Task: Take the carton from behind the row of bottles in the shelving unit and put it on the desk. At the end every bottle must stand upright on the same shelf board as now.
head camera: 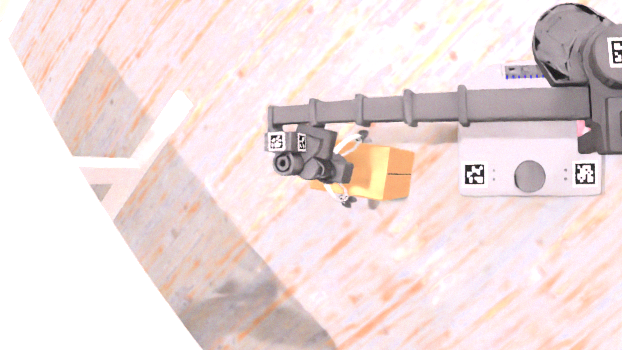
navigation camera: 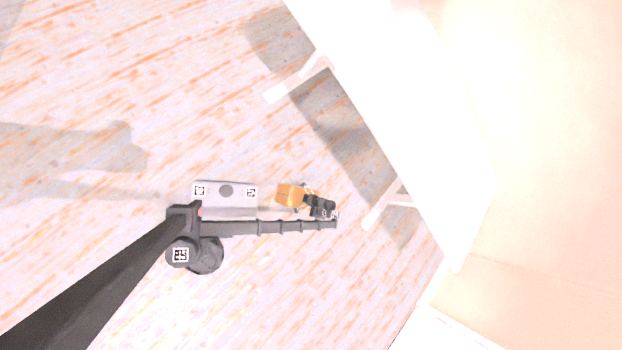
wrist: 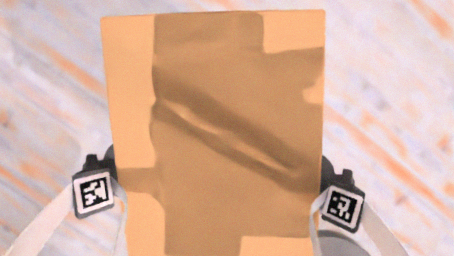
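Pixels of known places: gripper, fingertip midpoint: [head camera: 358, 169] [navigation camera: 298, 197] [wrist: 220, 166]; robot's base, origin of the base link: [head camera: 527, 174] [navigation camera: 225, 190].
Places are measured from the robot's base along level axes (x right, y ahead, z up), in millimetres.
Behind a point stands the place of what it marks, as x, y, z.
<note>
The orange-brown carton [head camera: 375, 172] {344, -7, 254} [navigation camera: 287, 195] {318, -3, 243} [wrist: 215, 75] {463, -26, 253} is low by the wooden floor, beside the grey base; I cannot tell if there is a gap under it. Its broad face fills the middle of the wrist view. My gripper [head camera: 355, 168] {398, -15, 210} [navigation camera: 300, 197] {398, -15, 210} [wrist: 220, 166] {398, -15, 210} points down over it, one fingertip against each long side. The fingertips are partly hidden by the carton's edges, and the gripper looks shut on it. The white desk [head camera: 45, 260] {879, 170, 721} [navigation camera: 425, 125] {802, 365, 721} is beyond the gripper, at the left in the head view. The bottles and their shelf board do not show.
Pale desk legs [head camera: 162, 122] [navigation camera: 382, 205] reach out over the floor near the gripper. The grey base [head camera: 530, 142] {-3, -73, 159} [navigation camera: 225, 205] {1, -74, 160} is on the carton's other side. The telescoping arm [head camera: 385, 107] {235, -105, 558} [navigation camera: 270, 227] {154, -102, 561} runs alongside the carton. A white edge [navigation camera: 440, 330] {1838, -1232, 316} shows at the navigation view's bottom.
</note>
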